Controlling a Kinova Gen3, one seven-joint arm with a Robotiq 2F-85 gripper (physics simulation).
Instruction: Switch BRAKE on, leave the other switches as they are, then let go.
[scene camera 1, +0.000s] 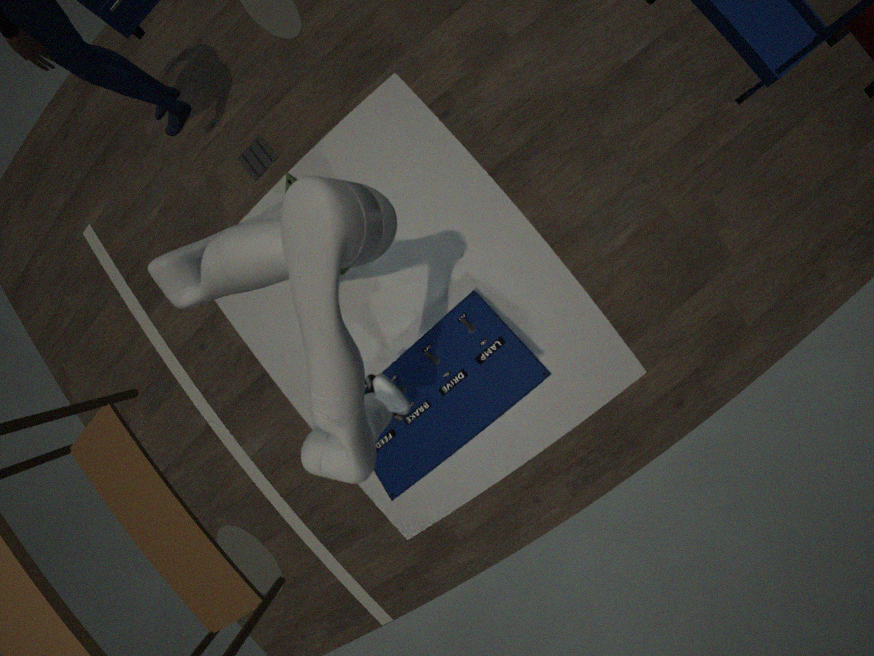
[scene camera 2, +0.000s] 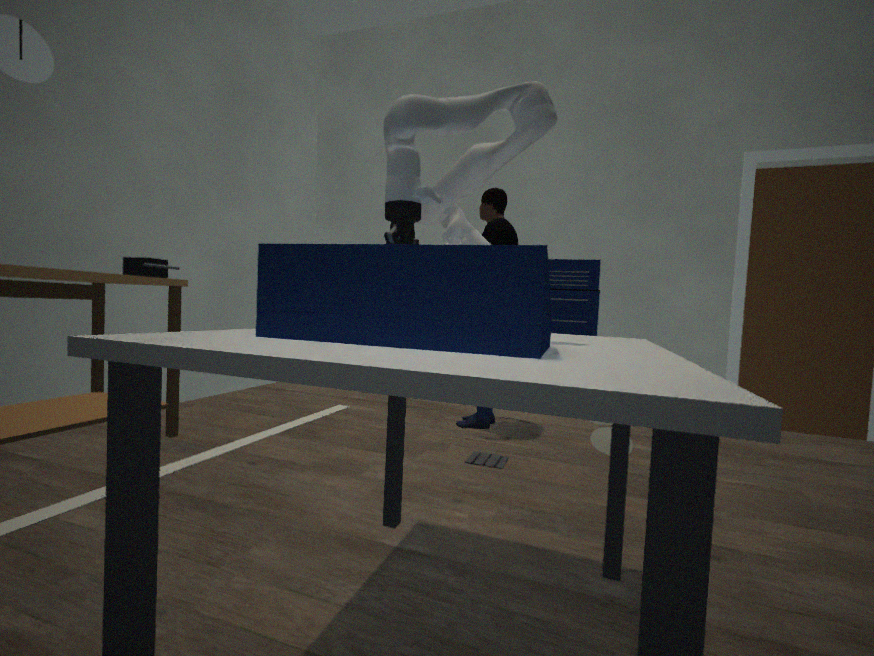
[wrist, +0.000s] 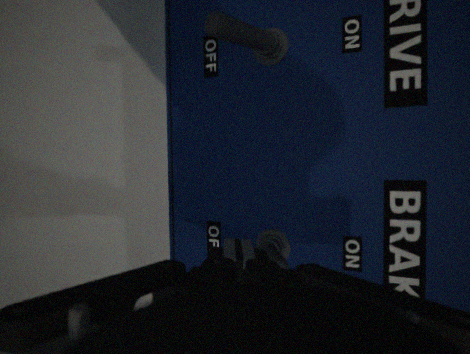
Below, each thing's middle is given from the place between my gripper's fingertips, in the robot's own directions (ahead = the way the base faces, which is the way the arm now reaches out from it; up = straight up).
The blue switch panel (scene camera 2: 482, 299) lies 90 mm ahead of my hand, 60 mm to the left of it and 40 mm below it.
